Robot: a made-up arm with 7 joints. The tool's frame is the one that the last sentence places.
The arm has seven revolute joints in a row. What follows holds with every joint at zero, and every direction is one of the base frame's. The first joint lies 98.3 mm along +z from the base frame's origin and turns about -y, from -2.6 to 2.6 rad. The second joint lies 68.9 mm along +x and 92.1 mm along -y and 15.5 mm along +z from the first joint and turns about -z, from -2.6 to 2.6 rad. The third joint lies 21.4 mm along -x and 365.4 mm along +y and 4 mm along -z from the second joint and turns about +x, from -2.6 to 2.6 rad. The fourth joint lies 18.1 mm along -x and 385.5 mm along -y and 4.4 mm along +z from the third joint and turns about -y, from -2.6 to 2.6 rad. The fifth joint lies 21.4 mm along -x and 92.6 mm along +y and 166.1 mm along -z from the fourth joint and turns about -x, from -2.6 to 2.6 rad. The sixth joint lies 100.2 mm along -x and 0.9 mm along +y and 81.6 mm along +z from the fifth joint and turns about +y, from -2.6 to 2.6 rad. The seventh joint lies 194.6 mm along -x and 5.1 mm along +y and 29.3 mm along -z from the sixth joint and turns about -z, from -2.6 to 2.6 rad. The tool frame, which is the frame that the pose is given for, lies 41.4 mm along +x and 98.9 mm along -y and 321.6 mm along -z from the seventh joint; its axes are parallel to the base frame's.
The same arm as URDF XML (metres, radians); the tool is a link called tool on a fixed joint. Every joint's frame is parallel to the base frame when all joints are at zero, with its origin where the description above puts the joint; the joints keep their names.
<robot name="arm">
  <link name="base"/>
  <link name="link1"/>
  <link name="link2"/>
  <link name="link3"/>
  <link name="link4"/>
  <link name="link5"/>
  <link name="link6"/>
  <link name="link7"/>
  <link name="tool"/>
  <joint name="joint 1" type="revolute">
    <parent link="base"/>
    <child link="link1"/>
    <origin xyz="0.0000 0.0000 0.0983" rpy="0.0000 0.0000 0.0000"/>
    <axis xyz="0 -1 0"/>
    <limit lower="-2.6000" upper="2.6000"/>
  </joint>
  <joint name="joint 2" type="revolute">
    <parent link="link1"/>
    <child link="link2"/>
    <origin xyz="0.0689 -0.0921 0.0155" rpy="0.0000 0.0000 0.0000"/>
    <axis xyz="0 0 -1"/>
    <limit lower="-2.6000" upper="2.6000"/>
  </joint>
  <joint name="joint 3" type="revolute">
    <parent link="link2"/>
    <child link="link3"/>
    <origin xyz="-0.0214 0.3654 -0.0040" rpy="0.0000 0.0000 0.0000"/>
    <axis xyz="1 0 0"/>
    <limit lower="-2.6000" upper="2.6000"/>
  </joint>
  <joint name="joint 4" type="revolute">
    <parent link="link3"/>
    <child link="link4"/>
    <origin xyz="-0.0181 -0.3855 0.0044" rpy="0.0000 0.0000 0.0000"/>
    <axis xyz="0 -1 0"/>
    <limit lower="-2.6000" upper="2.6000"/>
  </joint>
  <joint name="joint 5" type="revolute">
    <parent link="link4"/>
    <child link="link5"/>
    <origin xyz="-0.0214 0.0926 -0.1661" rpy="0.0000 0.0000 0.0000"/>
    <axis xyz="-1 0 0"/>
    <limit lower="-2.6000" upper="2.6000"/>
  </joint>
  <joint name="joint 6" type="revolute">
    <parent link="link5"/>
    <child link="link6"/>
    <origin xyz="-0.1002 0.0009 0.0816" rpy="0.0000 0.0000 0.0000"/>
    <axis xyz="0 1 0"/>
    <limit lower="-2.6000" upper="2.6000"/>
  </joint>
  <joint name="joint 7" type="revolute">
    <parent link="link6"/>
    <child link="link7"/>
    <origin xyz="-0.1946 0.0051 -0.0293" rpy="0.0000 0.0000 0.0000"/>
    <axis xyz="0 0 -1"/>
    <limit lower="-2.6000" upper="2.6000"/>
  </joint>
  <joint name="tool_joint" type="fixed">
    <parent link="link7"/>
    <child link="tool"/>
    <origin xyz="0.0414 -0.0989 -0.3216" rpy="0.0000 0.0000 0.0000"/>
  </joint>
</robot>

